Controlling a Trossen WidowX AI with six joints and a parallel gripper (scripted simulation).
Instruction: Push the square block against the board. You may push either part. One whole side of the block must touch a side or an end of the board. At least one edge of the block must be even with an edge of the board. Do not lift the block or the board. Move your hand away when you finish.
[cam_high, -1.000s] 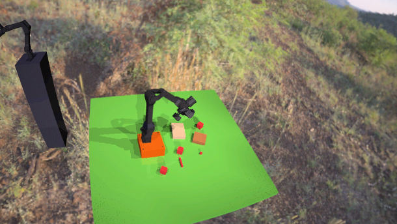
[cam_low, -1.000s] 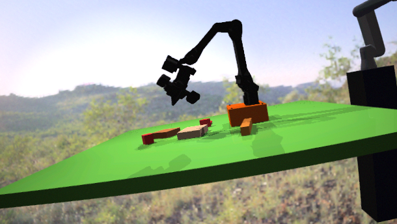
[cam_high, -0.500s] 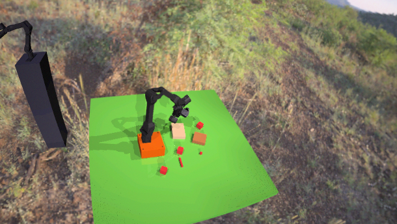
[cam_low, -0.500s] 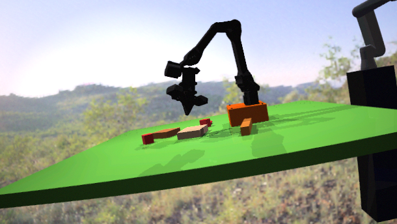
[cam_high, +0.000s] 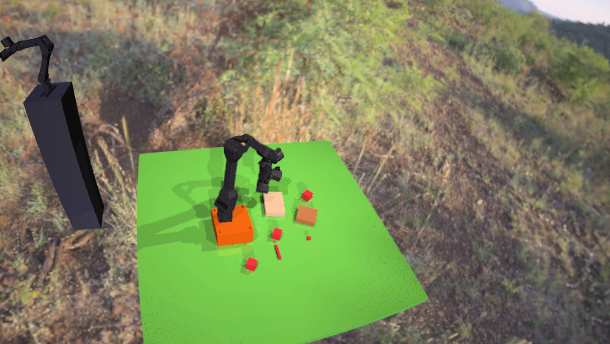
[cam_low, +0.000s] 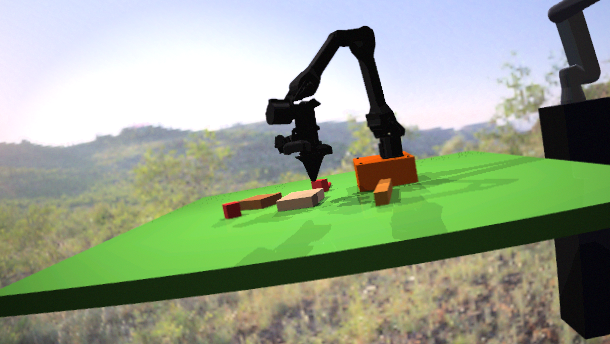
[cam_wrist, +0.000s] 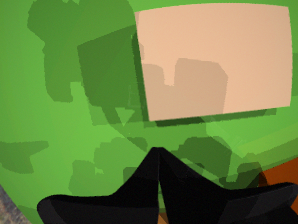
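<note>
Now: the tan flat piece 80 mm to the right of my gripper tip, 50 mm below it and 50 mm ahead of it. Also, from my gripper tip: brown flat piece (200 mm ahead, 180 mm to the right, 50 mm below); then small orange block (180 mm behind, 50 mm below, 40 mm to the left); then thin red bar (380 mm to the right, 60 mm below, 10 mm behind).
</note>
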